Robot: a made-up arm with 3 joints.
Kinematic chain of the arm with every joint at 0, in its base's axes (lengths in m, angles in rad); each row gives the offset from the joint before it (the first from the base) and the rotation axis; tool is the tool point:
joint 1: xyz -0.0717 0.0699 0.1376 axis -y
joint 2: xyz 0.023 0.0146 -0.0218 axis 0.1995 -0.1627 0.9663
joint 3: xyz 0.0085 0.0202 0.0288 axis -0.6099 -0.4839 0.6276
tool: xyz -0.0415 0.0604 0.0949
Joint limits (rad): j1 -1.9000..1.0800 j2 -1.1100..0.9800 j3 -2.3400..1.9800
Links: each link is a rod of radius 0.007 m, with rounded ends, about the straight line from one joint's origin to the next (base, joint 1, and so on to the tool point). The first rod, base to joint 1, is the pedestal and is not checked.
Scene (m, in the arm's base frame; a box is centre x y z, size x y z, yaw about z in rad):
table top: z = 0
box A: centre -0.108 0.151 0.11 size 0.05 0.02 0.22 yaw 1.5
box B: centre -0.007 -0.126 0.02 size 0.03 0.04 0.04 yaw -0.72
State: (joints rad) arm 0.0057 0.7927 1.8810
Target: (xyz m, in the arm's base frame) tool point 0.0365 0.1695 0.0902
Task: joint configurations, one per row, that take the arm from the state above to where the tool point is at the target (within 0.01 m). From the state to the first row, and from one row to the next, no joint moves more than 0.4 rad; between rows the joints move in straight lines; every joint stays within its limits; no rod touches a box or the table.
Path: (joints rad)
1: -0.3339 0.8302 1.5112
2: -0.6735 0.8676 1.1413
3: -1.0132 0.9051 0.7715
4: -1.3528 0.9425 0.4016
5: -1.6924 0.9800 0.0318
6: -1.6015 0.6317 0.1097
7: -1.5107 0.2833 0.1876
8: -1.4198 -0.0650 0.2655
9: -1.3289 -0.4133 0.3434
10: -1.2380 -0.7617 0.4212
11: -1.1472 -1.1100 0.4991
12: -1.2595 -0.8834 0.1833
13: -1.3719 -0.6568 -0.1325

